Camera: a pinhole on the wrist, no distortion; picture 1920 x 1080 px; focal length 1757.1 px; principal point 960.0 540.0 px. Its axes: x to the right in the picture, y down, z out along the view. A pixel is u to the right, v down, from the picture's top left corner.
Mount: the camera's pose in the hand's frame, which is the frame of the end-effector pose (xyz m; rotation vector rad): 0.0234 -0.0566 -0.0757 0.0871 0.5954 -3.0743
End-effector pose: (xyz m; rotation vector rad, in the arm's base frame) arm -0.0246 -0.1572 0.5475 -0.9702 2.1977 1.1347
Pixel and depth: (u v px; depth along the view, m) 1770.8 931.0 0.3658
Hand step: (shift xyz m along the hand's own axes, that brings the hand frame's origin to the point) -0.1629 -0.2684 0.2233
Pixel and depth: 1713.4 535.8 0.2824
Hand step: -0.1124 -0.1612 0.1793
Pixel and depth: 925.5 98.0 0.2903
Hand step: 0.0123 -0.0972 0.2207
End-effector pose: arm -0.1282 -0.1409 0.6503 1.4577 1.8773 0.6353
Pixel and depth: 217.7 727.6 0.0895
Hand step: 0.0566 -0.0989 0.0058
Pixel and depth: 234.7 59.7 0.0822
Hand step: 0.0525 -0.0665 0.0107
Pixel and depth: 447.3 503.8 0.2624
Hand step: 0.0859 -0.1497 0.1737
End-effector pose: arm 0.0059 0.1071 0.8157 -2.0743 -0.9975 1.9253
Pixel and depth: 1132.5 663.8 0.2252
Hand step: -0.0103 -0.1553 0.1257
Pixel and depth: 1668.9 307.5 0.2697
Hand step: -0.1002 -0.1240 0.1813
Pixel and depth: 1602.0 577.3 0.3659
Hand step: -0.1293 -0.2002 0.2528
